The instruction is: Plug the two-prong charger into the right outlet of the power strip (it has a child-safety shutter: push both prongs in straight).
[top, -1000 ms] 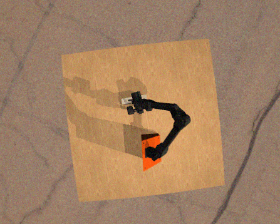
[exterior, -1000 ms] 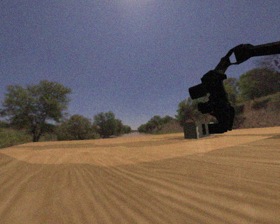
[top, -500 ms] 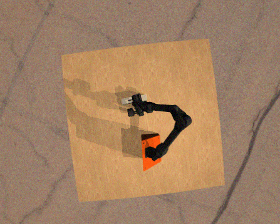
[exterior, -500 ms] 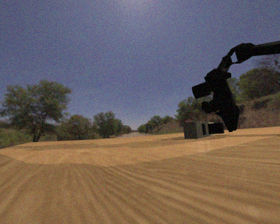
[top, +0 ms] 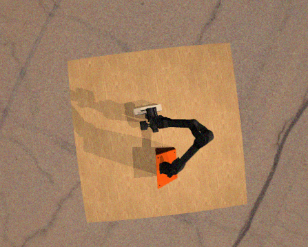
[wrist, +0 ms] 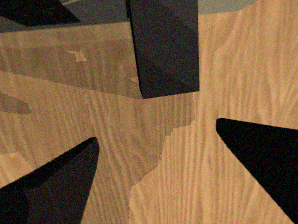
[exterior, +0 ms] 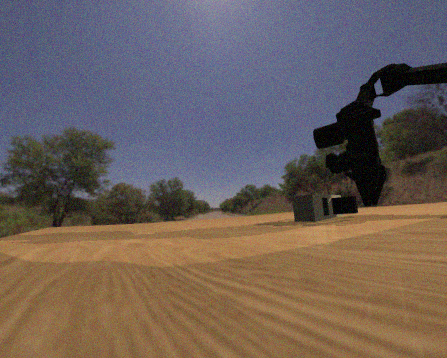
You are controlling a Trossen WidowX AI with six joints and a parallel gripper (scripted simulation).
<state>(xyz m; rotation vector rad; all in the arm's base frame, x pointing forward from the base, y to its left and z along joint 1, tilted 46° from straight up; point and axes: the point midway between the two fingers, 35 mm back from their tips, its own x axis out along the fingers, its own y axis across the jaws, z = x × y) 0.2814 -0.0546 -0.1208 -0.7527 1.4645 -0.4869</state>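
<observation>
Right now my gripper tip is 70 mm short of the two-prong charger and 10 mm to the right of it.
</observation>
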